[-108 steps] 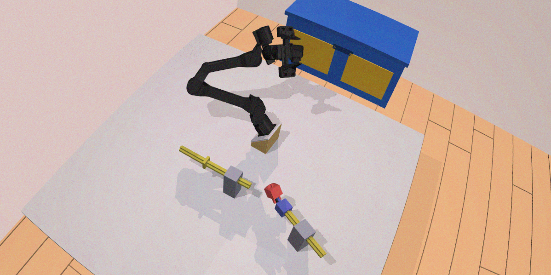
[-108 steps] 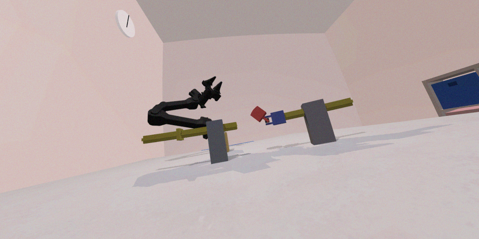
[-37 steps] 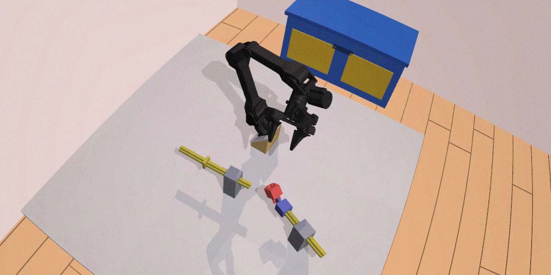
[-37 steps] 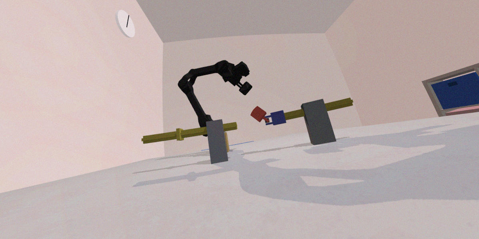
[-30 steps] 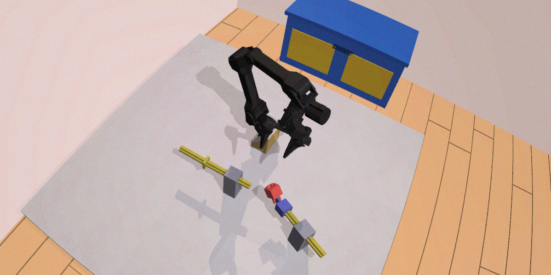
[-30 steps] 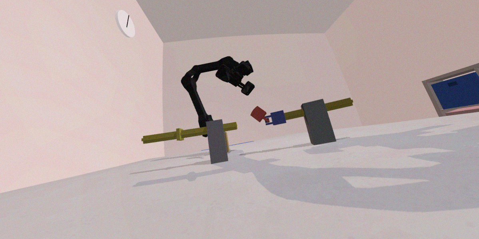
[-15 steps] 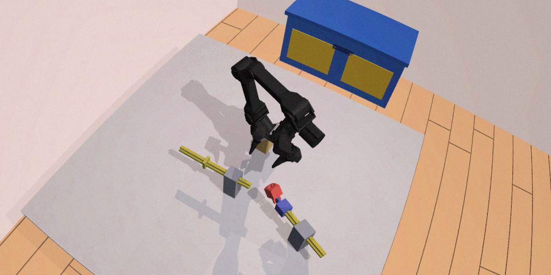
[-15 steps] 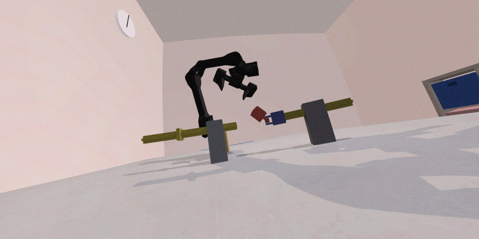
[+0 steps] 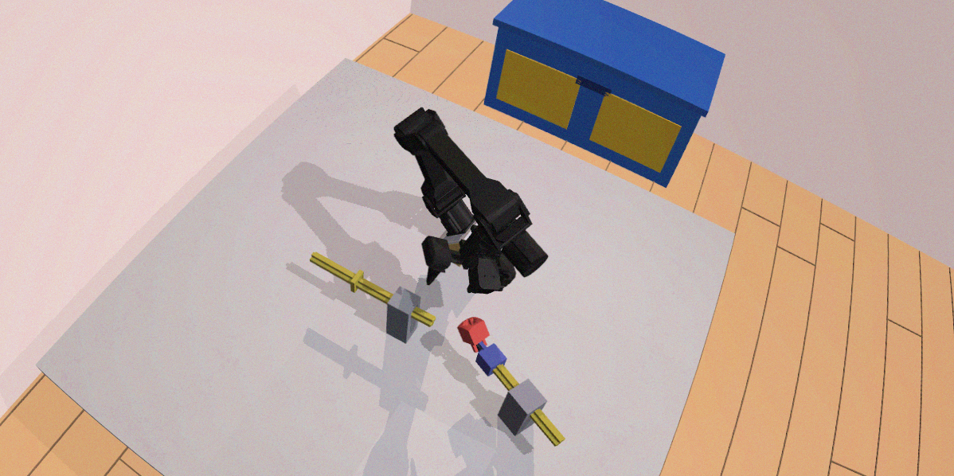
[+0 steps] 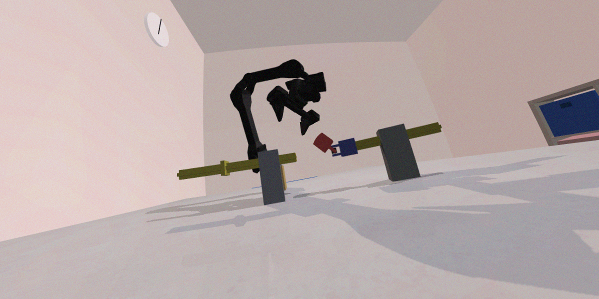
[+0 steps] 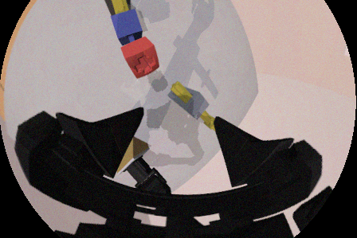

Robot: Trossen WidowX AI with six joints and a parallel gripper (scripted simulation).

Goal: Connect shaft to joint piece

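Now: gripper tip 2 cm short of the red joint piece, 8 cm to the right of it and 7 cm above it.
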